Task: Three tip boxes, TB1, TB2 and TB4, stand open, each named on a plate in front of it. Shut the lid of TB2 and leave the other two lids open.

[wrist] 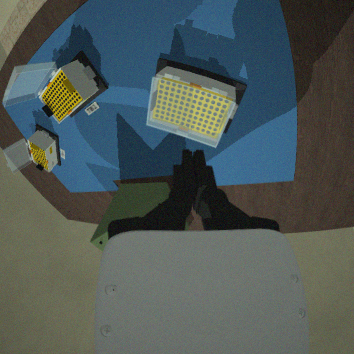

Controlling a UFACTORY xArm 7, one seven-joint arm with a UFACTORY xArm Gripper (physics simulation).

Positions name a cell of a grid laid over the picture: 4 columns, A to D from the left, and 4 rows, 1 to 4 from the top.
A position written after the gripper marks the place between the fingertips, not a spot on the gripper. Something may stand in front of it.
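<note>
The gripper (C2) is visible in the scene, and with it are a clear lid (C2) and a blue mat (B2).
</note>
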